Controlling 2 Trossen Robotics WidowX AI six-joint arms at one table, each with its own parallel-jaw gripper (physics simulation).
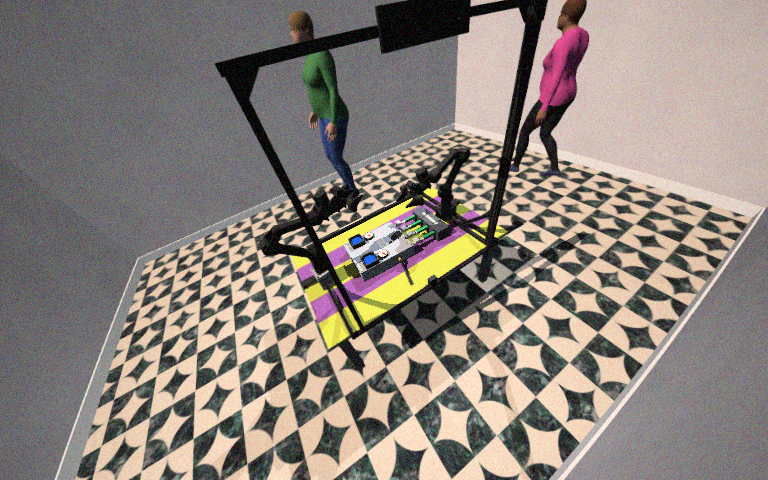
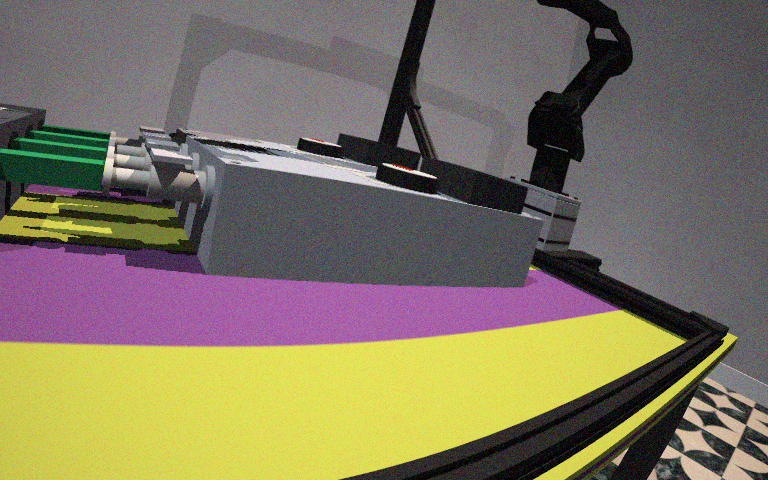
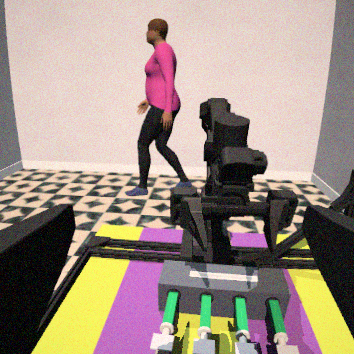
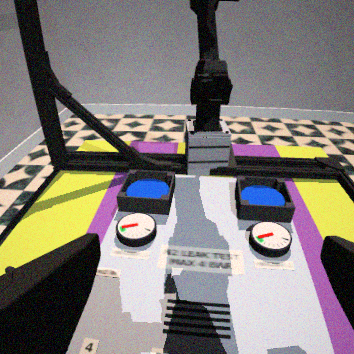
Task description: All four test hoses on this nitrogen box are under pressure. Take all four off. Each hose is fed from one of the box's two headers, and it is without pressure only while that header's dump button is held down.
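Places are measured from the left arm's base along level axes (x ahead, y left, z up), in centimetres.
Pixels of known places: left gripper, fingertip midpoint: (image 1: 358, 192) (image 3: 190, 216); right gripper, fingertip midpoint: (image 1: 400, 204) (image 3: 239, 250) (image 4: 212, 246); left arm's base, origin of the base link: (image 1: 321, 269) (image 2: 545, 189) (image 4: 206, 125); right arm's base, origin of the base link: (image 1: 445, 205) (image 3: 210, 235).
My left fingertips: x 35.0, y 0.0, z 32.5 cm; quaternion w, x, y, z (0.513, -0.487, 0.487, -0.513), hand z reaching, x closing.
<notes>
For each thing: its middle in the pictures, then the offset to it from my left fingertips. "spot": a spot on its surface instead.
- nitrogen box, surface spot: (image 2: 362, 237) spot: dx +7.5, dy +7.8, dz -39.8 cm
- dark grey block, surface spot: (image 3: 270, 295) spot: dx +33.3, dy -20.3, dz -36.4 cm
- small dark post, surface spot: (image 1: 406, 272) spot: dx +1.9, dy -29.2, dz -42.5 cm
The nitrogen box (image 2: 362, 237) (image 4: 270, 300) lies mid-table. Its two blue dump buttons (image 4: 148, 190) (image 4: 263, 196) sit in black square guards, with no finger on them. Beside them are two gauges (image 4: 136, 228) (image 4: 270, 238), each red needle pointing left near a green mark. Green hoses (image 2: 56, 169) (image 3: 170, 310) (image 3: 205, 312) (image 3: 241, 314) (image 3: 276, 316) run in a row from pale fittings at the box's end to a dark grey block (image 3: 270, 295). My left gripper is open and empty, above the table. My right gripper (image 4: 212, 246) (image 3: 239, 250) is open and empty, raised above the block's far side.
A black overhead frame (image 1: 345, 35) rises around the table, with a post at each side. A black rail (image 2: 617, 285) edges the table. A small dark post (image 1: 406, 272) stands beside the box. Two people, in green (image 1: 322, 79) and pink (image 1: 566, 67), are beyond the table.
</notes>
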